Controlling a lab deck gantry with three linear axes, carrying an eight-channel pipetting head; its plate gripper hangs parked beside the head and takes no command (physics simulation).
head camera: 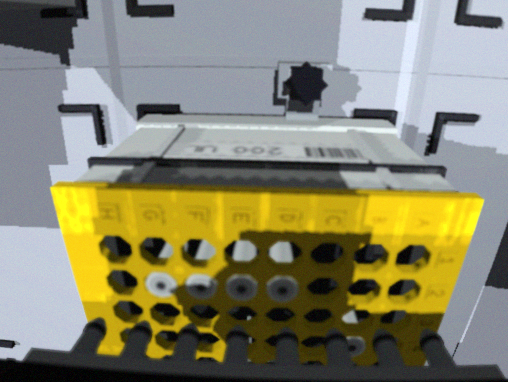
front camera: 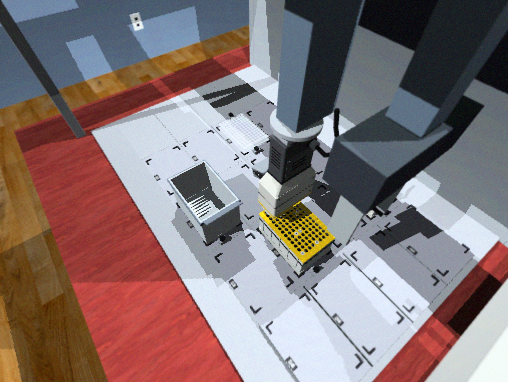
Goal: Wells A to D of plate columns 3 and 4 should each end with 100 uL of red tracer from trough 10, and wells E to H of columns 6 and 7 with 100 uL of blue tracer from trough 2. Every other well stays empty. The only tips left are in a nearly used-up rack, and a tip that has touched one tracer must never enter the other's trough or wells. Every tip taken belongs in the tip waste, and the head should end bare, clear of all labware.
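The pipetting head point(front camera: 286, 192) is low over the back part of the yellow tip rack point(front camera: 282, 248) point(head camera: 75, 210). In the head camera view its eight dark nozzles point(head camera: 237, 335) show no tips on their visible ends and overlap the rack's near visible rows. Pale tips point(head camera: 241, 288) sit in D2 to G2, and one tip point(head camera: 354, 345) in B4. The white well plate point(front camera: 224, 127) lies behind, with no colour visible in it. The open grey tip waste bin point(front camera: 222, 223) stands left of the rack. The troughs do not show. I cannot make out the parked plate gripper's fingers.
A large dark block point(front camera: 380, 150) on a thick column hangs right of the head. The grey deck point(front camera: 295, 310) has black corner brackets and small labels. A red border point(front camera: 135, 300) runs along the deck's left side. A dark knob point(head camera: 305, 85) lies beyond the rack.
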